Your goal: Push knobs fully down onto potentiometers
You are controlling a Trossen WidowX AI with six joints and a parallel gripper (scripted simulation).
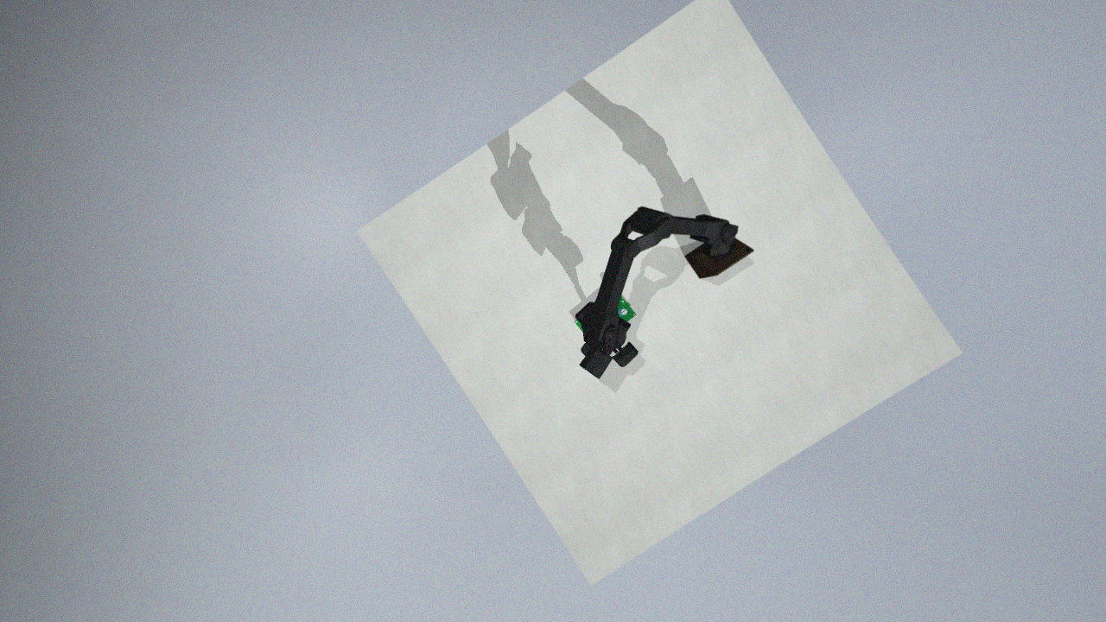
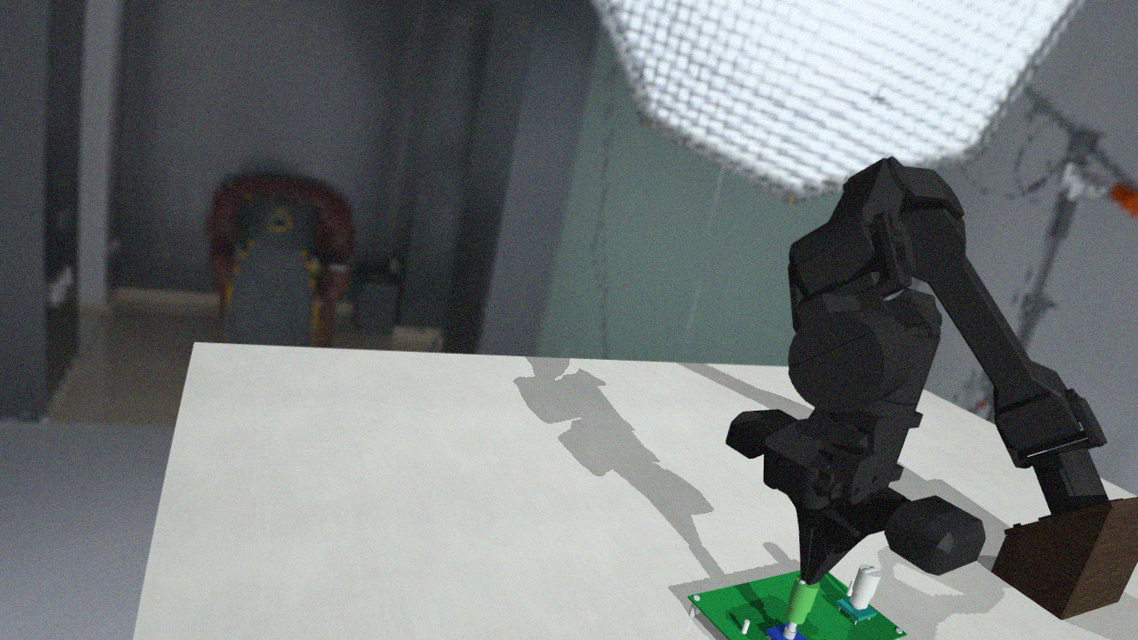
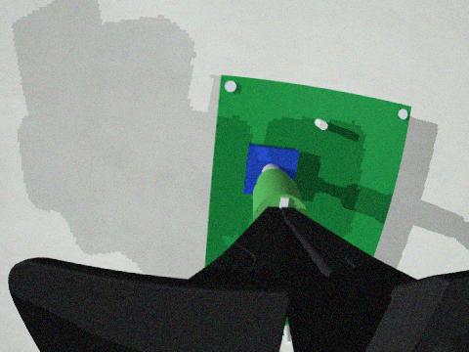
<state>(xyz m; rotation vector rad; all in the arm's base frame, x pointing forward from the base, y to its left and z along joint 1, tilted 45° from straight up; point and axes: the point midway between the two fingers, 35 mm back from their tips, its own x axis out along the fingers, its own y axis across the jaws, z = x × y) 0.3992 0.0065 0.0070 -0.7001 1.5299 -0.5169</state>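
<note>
Now: the green knob 10 mm below my gripper tip. The rest, counted from my gripper tip: white knob (90 mm behind, 10 mm to the right, 30 mm below).
</note>
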